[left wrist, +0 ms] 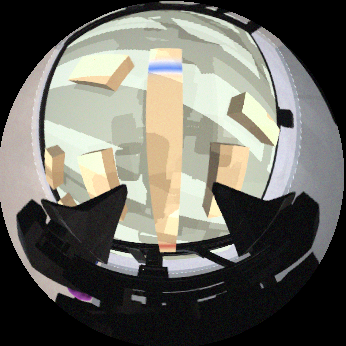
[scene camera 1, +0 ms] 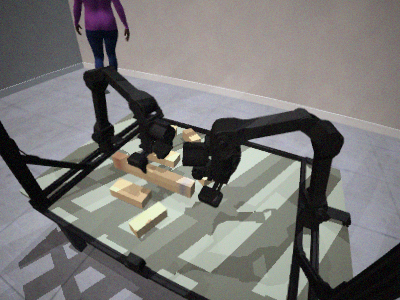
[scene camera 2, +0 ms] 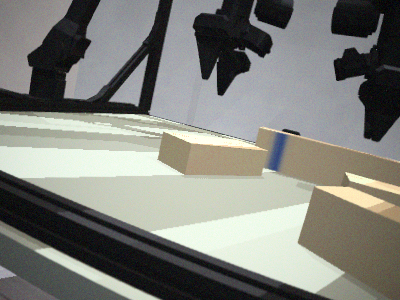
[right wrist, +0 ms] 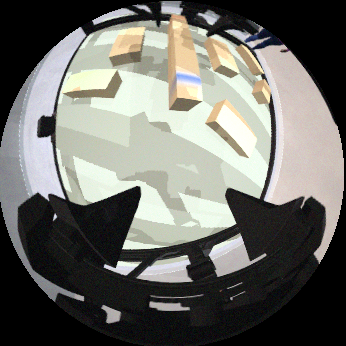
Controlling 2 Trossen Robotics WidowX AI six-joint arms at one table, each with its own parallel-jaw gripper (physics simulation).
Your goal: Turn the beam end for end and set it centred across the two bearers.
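Places are measured from the left arm's base along level axes (x ahead, y left, z up), in centimetres.
Pixels of known places: left gripper, between the fingertips: point(left wrist: 169, 187) point(scene camera 1: 152, 165) point(scene camera 2: 370, 140); right gripper, between the fingertips: point(scene camera 1: 219, 190) point(scene camera 2: 212, 88) point(right wrist: 185, 191); left arm's base, origin of its link: point(left wrist: 154, 252) point(scene camera 1: 106, 148); right arm's base, origin of its link: point(scene camera 1: 308, 221) point(scene camera 2: 45, 99) point(right wrist: 192, 249).
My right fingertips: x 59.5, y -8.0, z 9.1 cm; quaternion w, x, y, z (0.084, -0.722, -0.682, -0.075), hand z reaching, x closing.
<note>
Ahead of a thing's pixels: the offset from my right fingertips to its top centre.
The long wooden beam {dy +2.8, dx -29.8, dz -4.7 cm} point(scene camera 1: 162, 179) point(scene camera 2: 325, 154) point(left wrist: 165, 115) point(right wrist: 183, 57) lies on the table, blue band toward the right arm, red end toward the left arm. A block {dy -8.5, dx -31.6, dz -7.2 cm} point(scene camera 1: 131, 194) point(left wrist: 232, 162) point(right wrist: 128, 46) and another block {dy +15.6, dx -32.2, dz -7.2 cm} point(scene camera 1: 167, 159) point(left wrist: 94, 170) point(right wrist: 221, 56) lie one on each side of the beam, roughly parallel to it. Which blocks are the two bearers I cannot tell. My left gripper point(scene camera 1: 153, 164) point(scene camera 2: 371, 137) point(left wrist: 169, 187) is open and empty above the beam. My right gripper point(scene camera 1: 209, 186) point(scene camera 2: 213, 86) point(right wrist: 185, 191) is open and empty above the table, beyond the blue-banded end.
A slanted block {dy -15.2, dx -18.8, dz -6.6 cm} point(scene camera 1: 148, 220) point(left wrist: 252, 117) point(right wrist: 92, 84) and another {dy +16.0, dx -7.8, dz -7.2 cm} point(scene camera 2: 225, 159) point(left wrist: 100, 71) point(right wrist: 232, 127) lie on opposite sides of the blue-banded end. Smaller blocks {dy +34.1, dx -26.7, dz -6.3 cm} point(scene camera 1: 191, 135) point(right wrist: 261, 92) lie near a table edge. A person point(scene camera 1: 102, 30) stands beyond the table.
</note>
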